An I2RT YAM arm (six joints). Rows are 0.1 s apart.
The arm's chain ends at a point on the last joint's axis. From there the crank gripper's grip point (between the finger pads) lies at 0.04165 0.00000 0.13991 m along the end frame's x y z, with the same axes.
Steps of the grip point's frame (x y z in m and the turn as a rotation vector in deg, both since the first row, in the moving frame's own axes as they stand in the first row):
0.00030 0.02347 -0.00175 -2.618 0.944 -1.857
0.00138 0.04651 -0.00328 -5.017 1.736 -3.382
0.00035 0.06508 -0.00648 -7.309 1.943 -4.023
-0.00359 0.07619 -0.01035 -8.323 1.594 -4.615
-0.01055 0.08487 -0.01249 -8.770 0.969 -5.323
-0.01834 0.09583 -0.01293 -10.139 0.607 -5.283
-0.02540 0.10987 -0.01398 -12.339 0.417 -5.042
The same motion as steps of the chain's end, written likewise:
-0.00208 0.01848 -0.00093 -2.618 0.944 -1.857
-0.00312 0.03692 -0.00153 -5.017 1.736 -3.382
-0.00488 0.05047 -0.00404 -7.309 1.943 -4.023
-0.00813 0.05954 -0.00791 -8.323 1.594 -4.615
-0.01371 0.06758 -0.01043 -8.770 0.969 -5.323
-0.02077 0.07516 -0.01064 -10.139 0.607 -5.283
-0.02757 0.08372 -0.01084 -12.339 0.417 -5.042

